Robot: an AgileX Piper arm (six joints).
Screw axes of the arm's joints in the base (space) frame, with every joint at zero. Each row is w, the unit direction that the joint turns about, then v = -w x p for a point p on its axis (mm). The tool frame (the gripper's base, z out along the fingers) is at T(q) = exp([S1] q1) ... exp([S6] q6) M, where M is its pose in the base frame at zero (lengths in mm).
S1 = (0, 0, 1, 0, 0, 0)
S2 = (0, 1, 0, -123, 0, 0)
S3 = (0, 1, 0, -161.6, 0, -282.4)
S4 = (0.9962, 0, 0.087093, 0, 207.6, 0)
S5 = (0, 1, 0, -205.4, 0, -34.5)
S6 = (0.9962, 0, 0.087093, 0, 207.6, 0)
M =
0.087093 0 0.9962 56.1
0 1 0 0
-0.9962 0 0.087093 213.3
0 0 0 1
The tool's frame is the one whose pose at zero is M.
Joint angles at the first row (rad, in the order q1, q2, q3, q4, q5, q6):
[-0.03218, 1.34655, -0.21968, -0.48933, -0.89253, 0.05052]
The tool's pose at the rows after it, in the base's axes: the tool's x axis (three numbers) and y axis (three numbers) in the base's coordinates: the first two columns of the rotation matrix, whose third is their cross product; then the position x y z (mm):
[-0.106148 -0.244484 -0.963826 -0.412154 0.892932 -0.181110 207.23 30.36 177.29]
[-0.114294 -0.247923 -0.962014 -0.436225 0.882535 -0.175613 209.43 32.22 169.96]
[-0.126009 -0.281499 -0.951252 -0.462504 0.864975 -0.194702 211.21 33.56 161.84]
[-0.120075 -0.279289 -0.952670 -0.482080 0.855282 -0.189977 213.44 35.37 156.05]
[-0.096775 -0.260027 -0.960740 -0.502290 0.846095 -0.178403 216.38 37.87 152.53]
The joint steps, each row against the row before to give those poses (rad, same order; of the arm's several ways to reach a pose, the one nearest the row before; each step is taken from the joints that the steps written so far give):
[-0.00002, 0.05493, 0.00002, -0.03519, -0.05610, 0.00001]
[0.00004, 0.04819, 0.00001, -0.01607, -0.03370, -0.01089]
[0.00000, 0.04309, -0.00186, -0.01782, -0.00929, -0.03423]
[-0.00002, 0.04640, -0.00196, -0.01155, -0.04398, -0.01469]
[-0.00004, 0.04653, -0.00569, -0.01582, -0.06455, -0.00553]

